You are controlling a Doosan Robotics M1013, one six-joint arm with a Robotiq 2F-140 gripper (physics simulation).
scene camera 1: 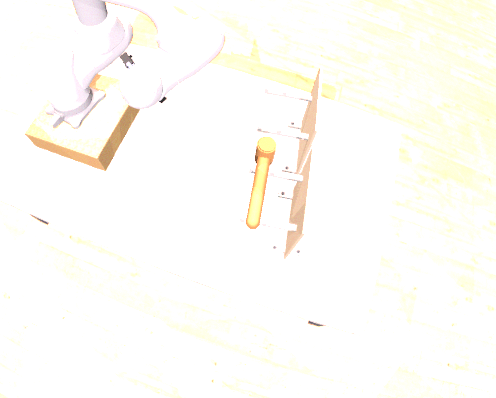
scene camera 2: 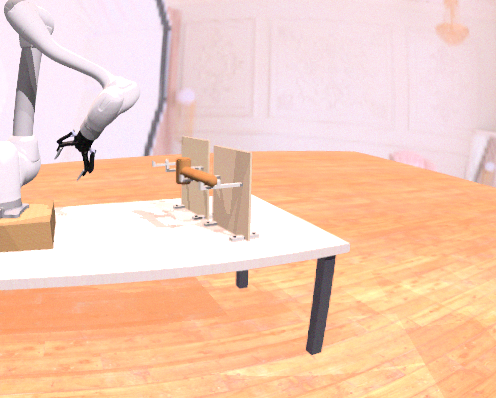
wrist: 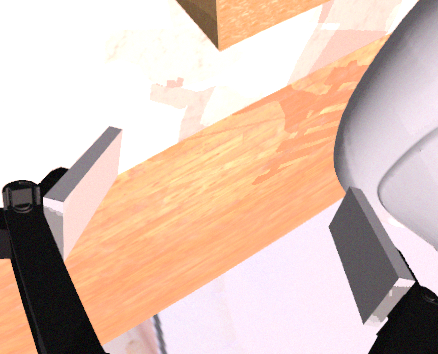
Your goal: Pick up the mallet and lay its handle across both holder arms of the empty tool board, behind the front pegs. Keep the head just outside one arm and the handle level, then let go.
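Where they show: gripper, fingertip midpoint: [scene camera 2: 67, 168] [wrist: 232, 181]; arm's base, origin of the base link: [scene camera 1: 75, 103] [scene camera 2: 5, 212].
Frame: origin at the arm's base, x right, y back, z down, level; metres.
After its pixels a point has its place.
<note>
The orange-brown mallet [scene camera 1: 257, 192] @[x 0.045, y -0.790, z -0.137 m] [scene camera 2: 199, 175] @[x 0.075, y -0.785, z -0.128 m] lies with its handle across both holder arms [scene camera 1: 291, 176] @[x -0.067, y -0.851, z -0.099 m] [scene camera 1: 280, 226] @[x 0.089, y -0.890, z -0.099 m] of the nearer tool board [scene camera 1: 301, 197] @[x -0.011, y -0.906, z -0.118 m] [scene camera 2: 235, 167] @[x 0.030, y -0.919, z -0.146 m]. Its head is just outside one arm, on the side toward the farther board. The handle looks about level; its free end is at the other arm. The front pegs are too small to judge how the handle sits behind them. My gripper [scene camera 2: 68, 167] @[x -0.146, y -0.263, z -0.139 m] [wrist: 232, 181] @[x -0.146, y -0.263, z -0.139 m] is open and empty, in the air well away from the mallet on the robot-base side. In scene camera 1 the wrist partly hides it.
The farther tool board [scene camera 1: 312, 107] @[x -0.306, y -0.810, z -0.139 m] [scene camera 2: 196, 150] @[x -0.266, y -0.823, z -0.174 m] stands beside the nearer one, its arms [scene camera 1: 289, 94] @[x -0.335, y -0.718, z -0.114 m] [scene camera 1: 282, 133] @[x -0.181, y -0.764, z -0.113 m] bare. The wooden base block [scene camera 1: 120, 135] @[x 0.008, y -0.215, z 0.061 m] [scene camera 2: 27, 235] @[x 0.163, y -0.144, z 0.041 m] [wrist: 265, 20] @[x -0.170, y -0.135, z 0.000 m] is under the robot. Both boards stand on the white table [scene camera 1: 200, 240] @[x 0.195, y -0.677, z 0.096 m] [scene camera 2: 150, 250] @[x 0.171, y -0.604, z 0.097 m].
</note>
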